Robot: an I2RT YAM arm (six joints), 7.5 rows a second.
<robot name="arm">
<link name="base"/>
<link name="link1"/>
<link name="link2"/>
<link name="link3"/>
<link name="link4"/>
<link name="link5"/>
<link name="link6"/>
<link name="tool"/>
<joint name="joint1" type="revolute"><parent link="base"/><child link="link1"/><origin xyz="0.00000 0.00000 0.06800" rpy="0.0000 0.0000 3.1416"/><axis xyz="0 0 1"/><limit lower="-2.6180" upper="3.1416"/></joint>
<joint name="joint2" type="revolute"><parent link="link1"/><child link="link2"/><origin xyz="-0.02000 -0.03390 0.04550" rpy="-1.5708 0.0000 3.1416"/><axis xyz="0 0 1"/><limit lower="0.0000" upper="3.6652"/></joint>
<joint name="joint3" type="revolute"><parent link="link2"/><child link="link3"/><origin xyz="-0.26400 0.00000 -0.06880" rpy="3.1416 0.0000 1.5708"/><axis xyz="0 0 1"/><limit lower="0.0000" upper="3.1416"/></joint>
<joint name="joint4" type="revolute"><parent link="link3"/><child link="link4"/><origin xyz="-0.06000 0.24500 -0.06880" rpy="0.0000 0.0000 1.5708"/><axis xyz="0 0 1"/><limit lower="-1.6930" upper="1.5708"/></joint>
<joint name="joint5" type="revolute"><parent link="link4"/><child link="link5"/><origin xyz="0.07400 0.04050 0.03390" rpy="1.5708 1.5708 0.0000"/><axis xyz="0 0 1"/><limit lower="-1.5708" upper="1.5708"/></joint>
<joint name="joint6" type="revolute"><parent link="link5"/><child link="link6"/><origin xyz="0.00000 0.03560 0.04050" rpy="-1.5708 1.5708 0.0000"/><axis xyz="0 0 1"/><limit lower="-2.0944" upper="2.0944"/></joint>
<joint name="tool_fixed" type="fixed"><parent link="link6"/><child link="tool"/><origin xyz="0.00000 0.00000 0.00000" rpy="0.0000 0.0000 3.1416"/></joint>
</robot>
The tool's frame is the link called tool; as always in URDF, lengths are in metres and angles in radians.
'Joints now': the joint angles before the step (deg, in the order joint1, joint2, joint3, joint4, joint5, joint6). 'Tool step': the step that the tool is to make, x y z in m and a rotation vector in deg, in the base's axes. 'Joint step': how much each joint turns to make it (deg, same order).
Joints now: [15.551 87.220 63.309 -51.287 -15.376 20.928]
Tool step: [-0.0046 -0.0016 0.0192 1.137 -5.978 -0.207]
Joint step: [0.004 -3.987 -0.018 2.107 0.548 0.047]
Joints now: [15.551 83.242 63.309 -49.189 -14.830 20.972]
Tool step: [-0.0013 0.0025 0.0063 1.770 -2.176 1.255]
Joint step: [0.402 -1.147 -0.004 1.329 -1.352 -0.386]
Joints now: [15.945 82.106 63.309 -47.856 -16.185 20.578]
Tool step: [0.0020 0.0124 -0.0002 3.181 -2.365 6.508]
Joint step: [1.811 0.629 -0.041 2.768 -4.089 -3.478]
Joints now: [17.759 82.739 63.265 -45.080 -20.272 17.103]
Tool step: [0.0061 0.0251 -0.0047 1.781 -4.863 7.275]
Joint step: [4.067 2.111 -0.081 6.280 -1.507 -3.036]
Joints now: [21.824 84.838 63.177 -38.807 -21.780 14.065]
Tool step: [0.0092 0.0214 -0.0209 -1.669 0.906 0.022]
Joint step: [3.256 4.839 0.018 4.166 2.600 2.403]
